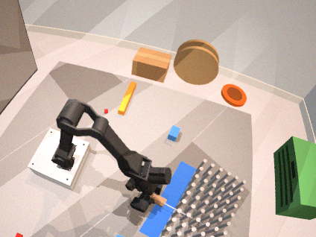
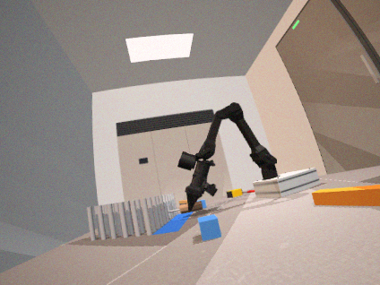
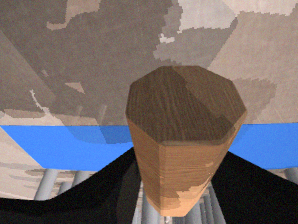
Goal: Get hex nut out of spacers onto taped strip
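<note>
The blue taped strip is 6 cm ahead of my gripper tip, 3 cm below it and 2 cm to the left of it. From my gripper tip the other things lie so: red cube (41 cm to the left, 31 cm behind, 2 cm below); then orange bar (52 cm to the left, 22 cm behind, 1 cm below).
</note>
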